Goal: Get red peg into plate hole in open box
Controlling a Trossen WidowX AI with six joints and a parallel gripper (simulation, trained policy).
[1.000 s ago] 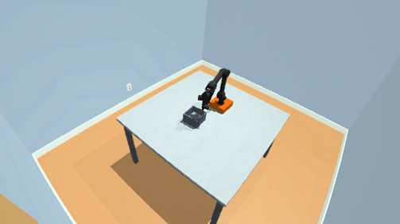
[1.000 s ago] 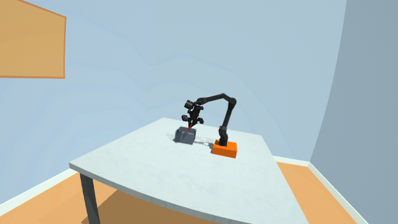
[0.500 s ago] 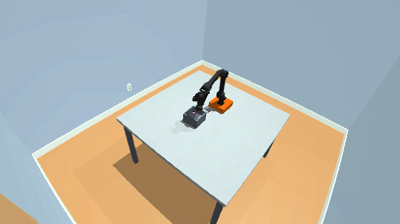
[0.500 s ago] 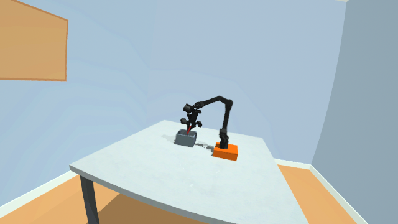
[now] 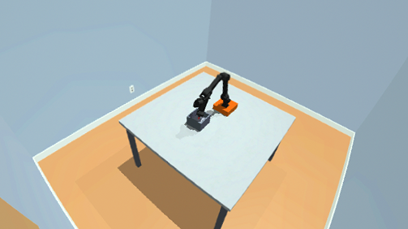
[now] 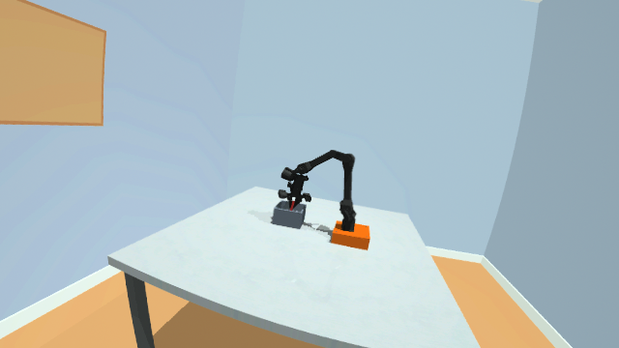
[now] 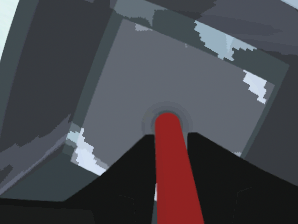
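Right now my gripper tip is 10 mm to the right of the red peg and 10 mm below it. From my gripper tip the other things lie so: grey box (60 mm below); grey plate (40 mm below).
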